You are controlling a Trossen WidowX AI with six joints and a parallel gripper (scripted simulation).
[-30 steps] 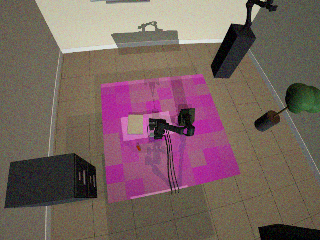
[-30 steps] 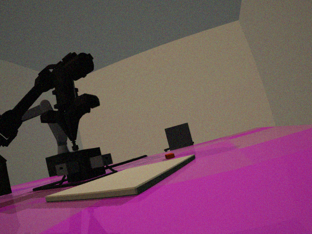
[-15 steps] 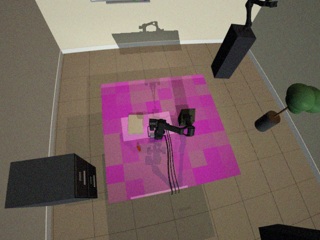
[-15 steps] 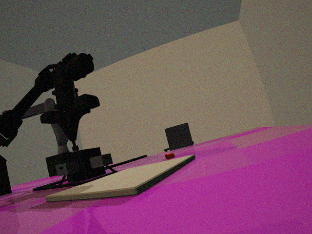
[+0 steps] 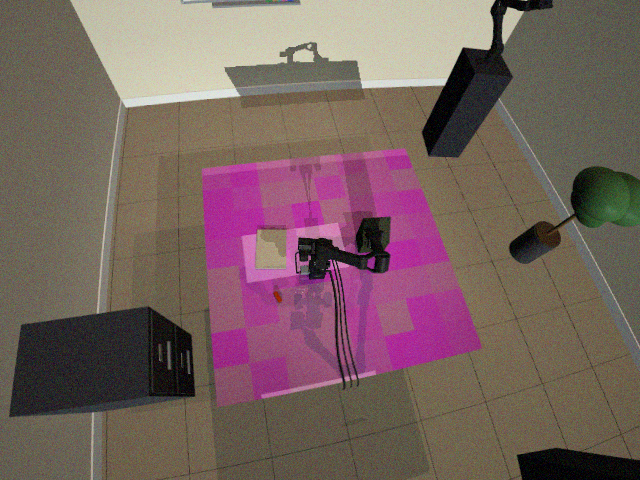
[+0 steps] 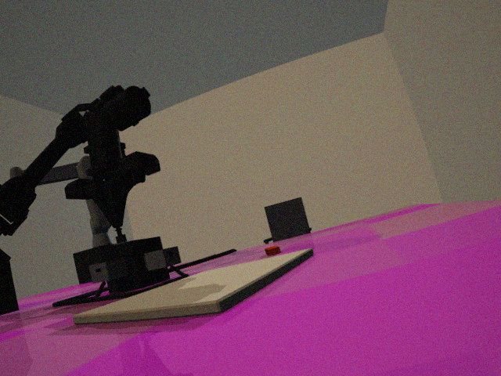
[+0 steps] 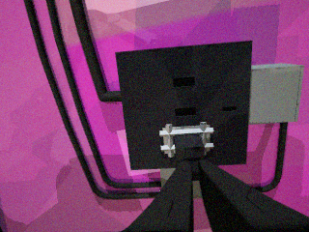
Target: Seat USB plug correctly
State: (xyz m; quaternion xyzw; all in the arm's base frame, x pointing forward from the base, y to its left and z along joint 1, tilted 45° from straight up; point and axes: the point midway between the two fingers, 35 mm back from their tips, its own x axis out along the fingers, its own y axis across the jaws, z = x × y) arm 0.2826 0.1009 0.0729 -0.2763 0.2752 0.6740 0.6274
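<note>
The USB plug is 20 mm below my gripper tip. From my gripper tip the other things lie so: flat beige board: 230 mm ahead, 110 mm to the right, 100 mm below.
</note>
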